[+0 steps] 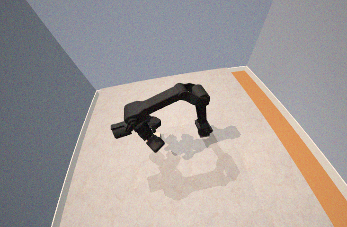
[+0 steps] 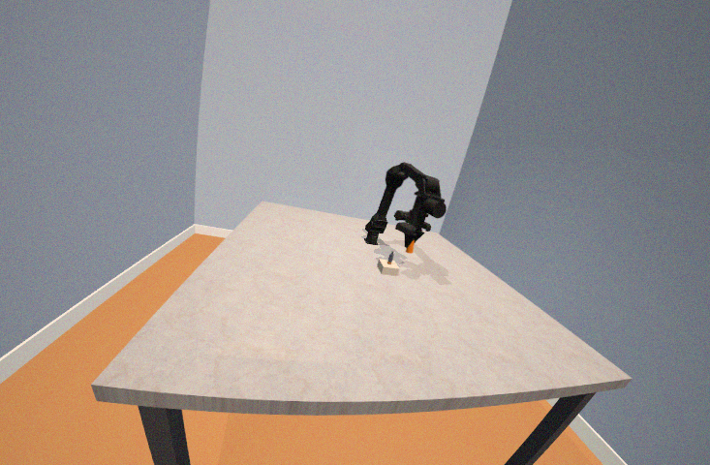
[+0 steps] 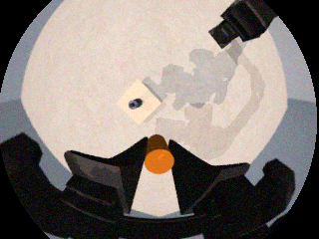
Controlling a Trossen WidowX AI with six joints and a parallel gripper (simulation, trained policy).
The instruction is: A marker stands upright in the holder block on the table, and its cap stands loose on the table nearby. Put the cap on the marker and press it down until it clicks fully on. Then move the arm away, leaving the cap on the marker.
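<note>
My gripper tip is now 6 cm to the left of the cream sliver and 8 cm above it. Also, from my gripper tip: orange cap: 1 cm ahead, 1 cm above; cream holder block: 6 cm to the right, 10 cm below.
</note>
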